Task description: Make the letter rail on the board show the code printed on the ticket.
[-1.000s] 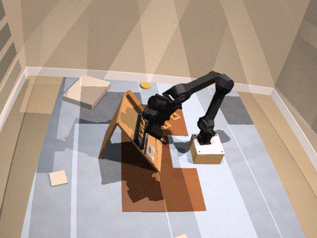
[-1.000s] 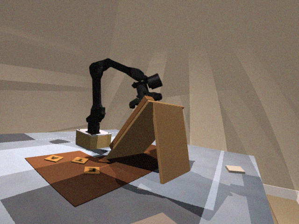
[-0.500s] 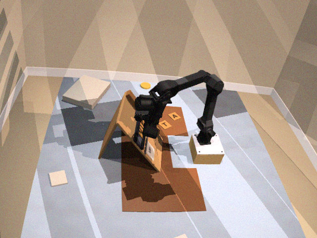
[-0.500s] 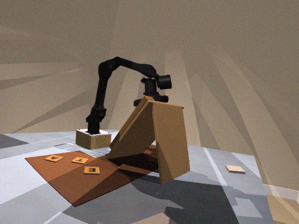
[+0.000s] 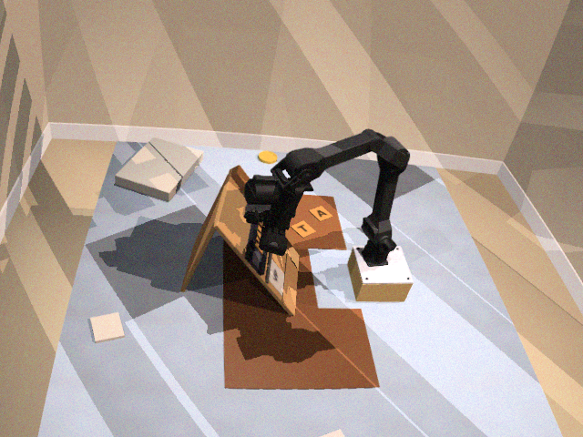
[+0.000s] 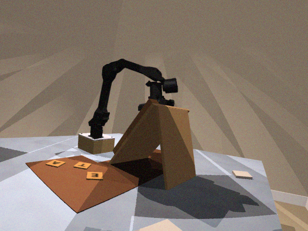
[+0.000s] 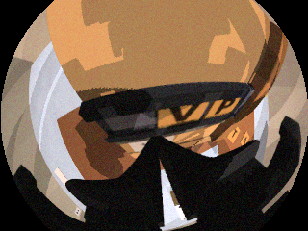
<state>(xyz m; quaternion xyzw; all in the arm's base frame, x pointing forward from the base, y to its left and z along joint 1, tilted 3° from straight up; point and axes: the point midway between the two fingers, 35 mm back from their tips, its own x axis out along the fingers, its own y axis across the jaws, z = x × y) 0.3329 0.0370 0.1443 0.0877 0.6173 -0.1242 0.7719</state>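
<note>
Now: gripper tip 1 cm short of the orange letter tile, 4 cm to the left of it and 2 cm above it. From my gripper tip the other things lie so: brown mat (14 cm behind, 6 cm to the right, 18 cm below); then white ticket (4 cm behind, 1 cm to the left, 9 cm below); then pale square (41 cm ahead, 9 cm to the left, 17 cm below).
</note>
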